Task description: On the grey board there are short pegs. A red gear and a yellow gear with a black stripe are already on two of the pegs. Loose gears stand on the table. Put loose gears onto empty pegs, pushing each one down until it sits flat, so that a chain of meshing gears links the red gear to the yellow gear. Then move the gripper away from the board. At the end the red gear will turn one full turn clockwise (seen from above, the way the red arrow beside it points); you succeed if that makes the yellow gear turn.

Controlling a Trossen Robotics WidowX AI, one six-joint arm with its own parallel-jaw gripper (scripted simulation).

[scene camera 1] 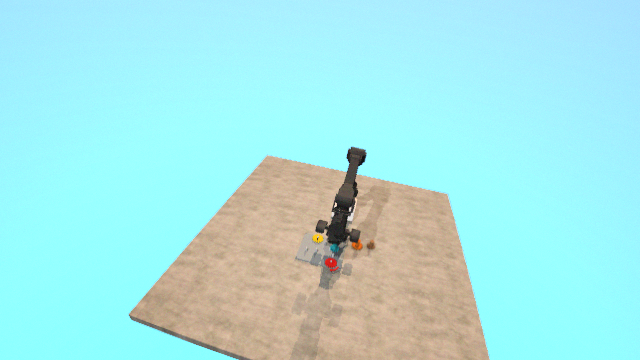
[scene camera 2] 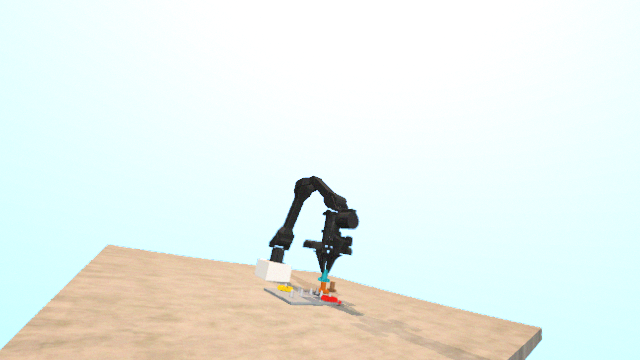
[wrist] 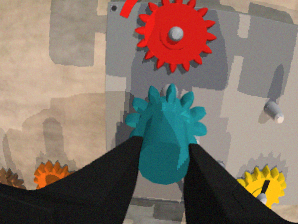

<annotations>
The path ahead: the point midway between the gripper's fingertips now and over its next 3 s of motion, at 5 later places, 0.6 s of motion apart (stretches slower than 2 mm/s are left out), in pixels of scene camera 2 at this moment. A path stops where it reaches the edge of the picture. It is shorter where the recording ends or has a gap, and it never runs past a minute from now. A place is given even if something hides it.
My gripper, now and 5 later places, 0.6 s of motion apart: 324, 272; 324, 273; 323, 280; 322, 285; 322, 286; 322, 287
</annotations>
